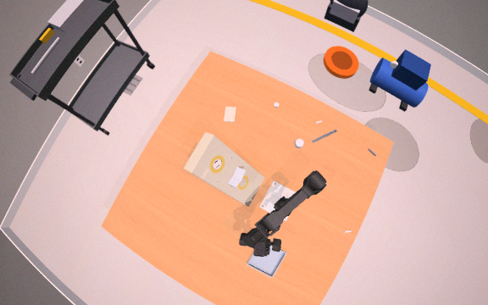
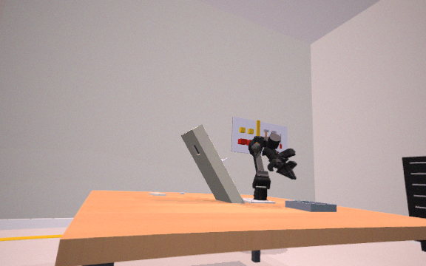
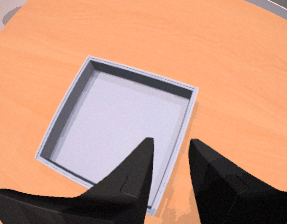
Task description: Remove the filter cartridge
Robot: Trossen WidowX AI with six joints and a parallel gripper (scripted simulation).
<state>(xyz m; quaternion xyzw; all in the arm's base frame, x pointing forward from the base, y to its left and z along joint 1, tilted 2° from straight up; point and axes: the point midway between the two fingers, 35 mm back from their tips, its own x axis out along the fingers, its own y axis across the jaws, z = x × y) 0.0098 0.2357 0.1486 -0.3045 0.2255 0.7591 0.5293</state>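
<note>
The round filter cartridge lies 36 cm ahead of my gripper tip, 26 cm to the right of it and 14 cm above it. Also, from my gripper tip: white card (50 cm ahead, 57 cm to the right, 12 cm below); white knob (8 cm ahead, 60 cm to the right, 11 cm below); grey tray (6 cm behind, 2 cm to the left, 12 cm below).
</note>
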